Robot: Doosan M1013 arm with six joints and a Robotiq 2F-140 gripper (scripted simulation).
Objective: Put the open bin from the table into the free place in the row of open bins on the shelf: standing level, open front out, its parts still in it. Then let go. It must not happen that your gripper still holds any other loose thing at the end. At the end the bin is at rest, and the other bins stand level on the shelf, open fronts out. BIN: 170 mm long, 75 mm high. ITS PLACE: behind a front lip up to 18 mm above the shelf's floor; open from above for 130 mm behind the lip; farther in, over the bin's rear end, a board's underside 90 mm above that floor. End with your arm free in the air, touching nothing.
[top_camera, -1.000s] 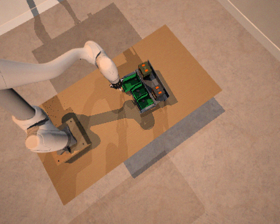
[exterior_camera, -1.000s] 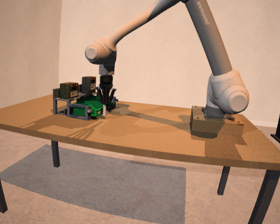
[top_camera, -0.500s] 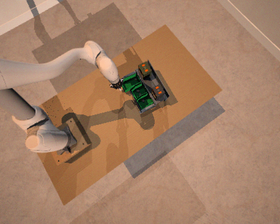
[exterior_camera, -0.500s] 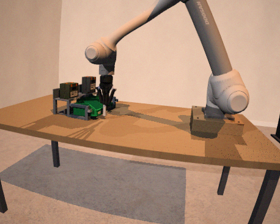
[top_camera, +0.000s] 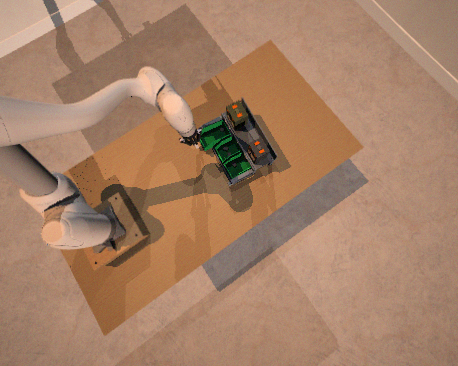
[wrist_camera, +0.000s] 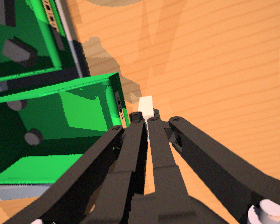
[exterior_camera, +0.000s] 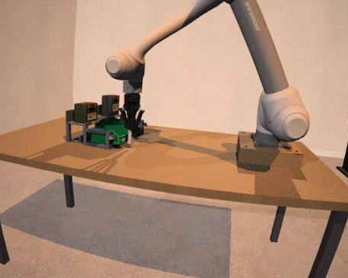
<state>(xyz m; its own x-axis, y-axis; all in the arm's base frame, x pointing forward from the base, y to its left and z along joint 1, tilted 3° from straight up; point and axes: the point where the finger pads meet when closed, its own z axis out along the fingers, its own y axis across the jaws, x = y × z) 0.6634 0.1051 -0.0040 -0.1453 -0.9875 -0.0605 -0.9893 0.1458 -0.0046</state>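
My hand is 130 mm to the left of the shelf lip, 60 mm short of it and 50 mm above it.
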